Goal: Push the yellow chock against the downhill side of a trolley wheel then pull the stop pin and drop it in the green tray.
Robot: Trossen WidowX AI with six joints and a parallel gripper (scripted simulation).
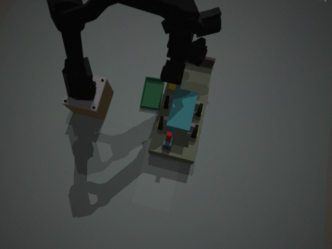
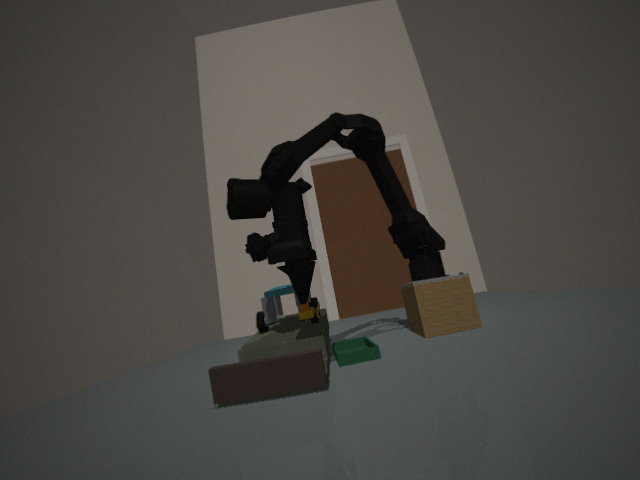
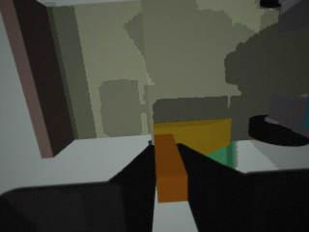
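Now: the red-headed stop pin 240 mm to the right of my gripper tip, 10 mm behind it and 10 mm above it. From my gripper tip the other things lie so: green tray: 120 mm below, 80 mm behind, 40 mm to the right; dark brown end wall: 100 mm to the left, 80 mm below, 70 mm ahead; yellow chock: 20 mm to the right, 10 mm below.
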